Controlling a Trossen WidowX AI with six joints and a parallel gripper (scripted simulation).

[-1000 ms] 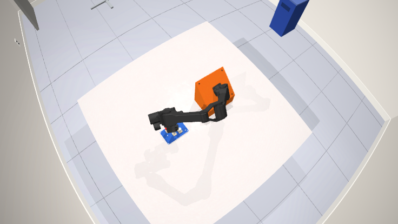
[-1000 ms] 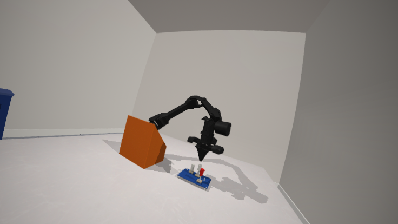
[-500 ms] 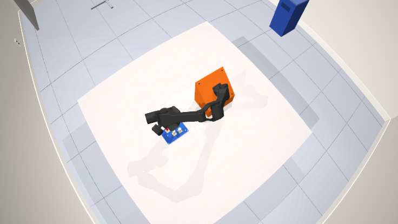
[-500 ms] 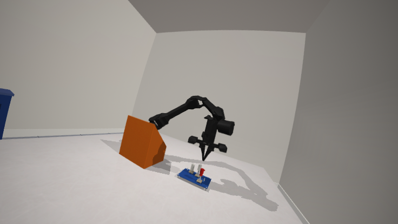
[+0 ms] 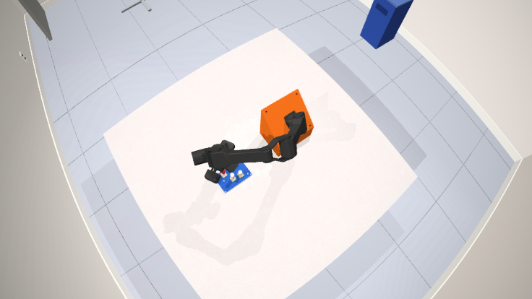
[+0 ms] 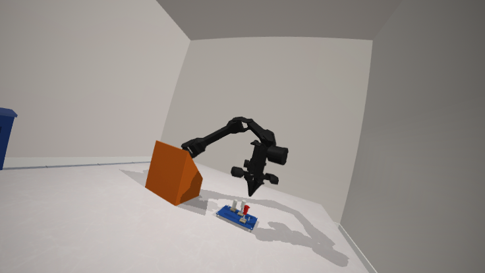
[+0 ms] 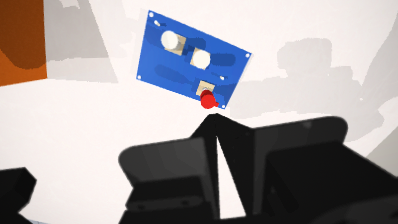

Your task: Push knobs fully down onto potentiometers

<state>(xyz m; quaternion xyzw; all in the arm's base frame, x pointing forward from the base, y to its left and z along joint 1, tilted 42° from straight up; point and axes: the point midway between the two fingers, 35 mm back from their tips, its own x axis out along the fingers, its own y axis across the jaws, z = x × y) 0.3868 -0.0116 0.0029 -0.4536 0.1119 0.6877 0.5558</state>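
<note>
My gripper tip is 60 mm above the red knob. From my gripper tip the other things lie so: white knob (80 mm below, 70 mm behind, 50 mm to the left).
</note>
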